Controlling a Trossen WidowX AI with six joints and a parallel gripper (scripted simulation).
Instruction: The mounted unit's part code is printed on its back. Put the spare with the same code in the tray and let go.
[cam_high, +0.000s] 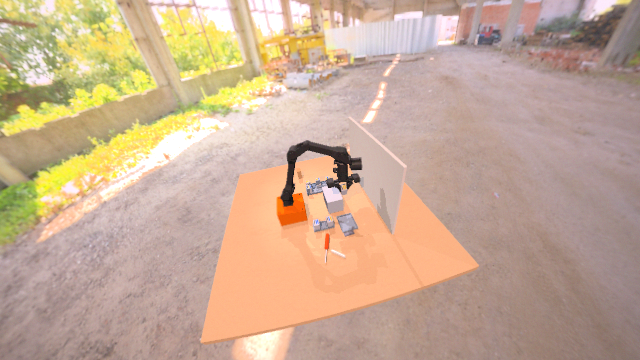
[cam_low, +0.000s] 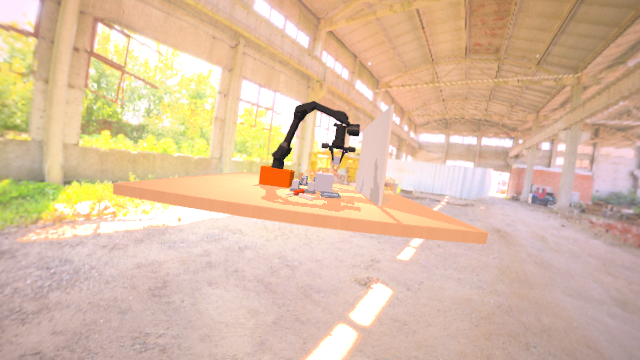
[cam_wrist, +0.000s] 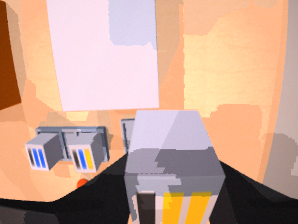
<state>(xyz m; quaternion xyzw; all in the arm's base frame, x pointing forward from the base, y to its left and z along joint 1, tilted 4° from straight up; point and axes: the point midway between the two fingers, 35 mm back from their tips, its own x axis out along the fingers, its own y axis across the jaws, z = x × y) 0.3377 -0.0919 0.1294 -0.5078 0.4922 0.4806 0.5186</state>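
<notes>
The grey tray is 160 mm below my gripper tip, 100 mm to the right of it and 10 mm behind it. The rest, counted from my gripper tip: white upright panel: 200 mm ahead, 100 mm to the left, 60 mm above; white stick: 290 mm to the right, 160 mm below, 120 mm behind; white mounted unit: 120 mm below, 100 mm to the left, 60 mm behind.
</notes>
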